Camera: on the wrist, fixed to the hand. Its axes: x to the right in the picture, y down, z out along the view.
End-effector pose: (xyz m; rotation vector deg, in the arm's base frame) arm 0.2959 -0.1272 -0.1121 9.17 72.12 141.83
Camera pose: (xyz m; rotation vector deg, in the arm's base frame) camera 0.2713 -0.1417 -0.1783 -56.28 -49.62 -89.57
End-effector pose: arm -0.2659 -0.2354 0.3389 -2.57 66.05 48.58
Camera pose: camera -0.2838 -0.2753 0.2816 76.19 62.61 117.72
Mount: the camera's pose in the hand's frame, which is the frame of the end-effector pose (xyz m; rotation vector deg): 0.0216 -0.0387 -0.0569 16.72 -3.16 95.54
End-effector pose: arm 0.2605 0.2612 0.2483 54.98 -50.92 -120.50
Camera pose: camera 0.2847 0.2487 0.1815 1.87 -75.85 -32.03
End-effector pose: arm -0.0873 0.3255 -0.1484 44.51 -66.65 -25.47
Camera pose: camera -0.0237 0.3028 -0.1737 -8.81 -87.94 63.31
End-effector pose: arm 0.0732 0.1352 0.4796 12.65 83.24 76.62
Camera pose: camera 0.0402 0.1040 0.4235 -104.21 -69.14 -121.11
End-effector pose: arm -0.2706 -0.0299 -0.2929 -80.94 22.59 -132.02
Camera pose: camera -0.3377 -0.0048 -0.2845 -27.52 43.49 -49.26
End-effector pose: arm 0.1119 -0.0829 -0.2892 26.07 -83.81 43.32
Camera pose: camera 0.1783 -0.0665 -0.2664 -41.26 -90.46 129.25
